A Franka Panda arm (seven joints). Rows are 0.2 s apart.
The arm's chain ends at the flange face. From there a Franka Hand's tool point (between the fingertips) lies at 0.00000 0.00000 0.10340 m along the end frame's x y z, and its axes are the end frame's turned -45 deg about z.
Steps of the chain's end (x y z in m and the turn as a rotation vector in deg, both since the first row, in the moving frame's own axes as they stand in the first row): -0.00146, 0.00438, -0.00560, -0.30, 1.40, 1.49; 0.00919, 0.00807, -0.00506, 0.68, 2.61, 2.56; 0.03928, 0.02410, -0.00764, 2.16, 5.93, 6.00; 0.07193, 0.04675, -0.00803, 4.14, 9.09, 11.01
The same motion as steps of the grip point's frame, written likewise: -0.00275, 0.00425, -0.00563, -1.20, 0.78, 1.49; 0.00493, 0.01476, -0.00517, -1.36, 2.33, 2.56; 0.02077, 0.05015, -0.00827, -2.67, 5.72, 6.00; 0.03390, 0.09178, -0.00959, -3.50, 9.36, 11.01
